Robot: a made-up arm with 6 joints.
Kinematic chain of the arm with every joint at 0, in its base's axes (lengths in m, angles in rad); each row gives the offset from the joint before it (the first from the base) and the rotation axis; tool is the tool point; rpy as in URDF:
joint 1: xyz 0 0 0.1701 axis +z
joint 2: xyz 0 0 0 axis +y
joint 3: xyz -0.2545 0 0.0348 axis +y
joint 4: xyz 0.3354 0 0.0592 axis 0.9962 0 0.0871
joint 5: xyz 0 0 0 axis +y
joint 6: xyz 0.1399 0 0.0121 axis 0.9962 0 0.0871
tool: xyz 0 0 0 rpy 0 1.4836 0
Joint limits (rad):
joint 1: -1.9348..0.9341
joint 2: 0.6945..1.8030
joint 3: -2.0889..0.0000
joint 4: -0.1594..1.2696
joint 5: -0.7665..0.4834
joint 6: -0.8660..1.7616
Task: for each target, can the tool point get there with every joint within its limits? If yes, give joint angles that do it. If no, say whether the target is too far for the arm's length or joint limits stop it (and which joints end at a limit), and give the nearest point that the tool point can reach.
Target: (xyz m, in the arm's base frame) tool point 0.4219 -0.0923 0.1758
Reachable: yes | joints -0.2859 1.5370 -0.8692 1.0684 0.2492 -0.0505
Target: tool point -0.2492 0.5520 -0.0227
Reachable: no: joint limits stop it (at a limit: joint 1, joint 2, joint 4, joint 5) | nearest point 0.1220 0.2700 -0.0099 | short by 0.466 m
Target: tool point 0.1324 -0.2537 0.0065
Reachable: yes | joints -1.0002 1.6235 -0.3963 1.1414 -0.2032 1.3003
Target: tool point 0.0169 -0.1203 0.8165
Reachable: yes | joints -1.2162 0.9671 -1.8431 1.0227 -0.2187 1.4638
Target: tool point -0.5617 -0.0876 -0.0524
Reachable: no: joint limits stop it (at a limit: joint 1, joint 2, joint 4, joint 5) | nearest point -0.1797 -0.2108 -0.0015 | short by 0.405 m
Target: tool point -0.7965 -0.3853 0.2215
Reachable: no: too far | nearest point -0.2695 -0.4463 0.2661 | short by 0.532 m
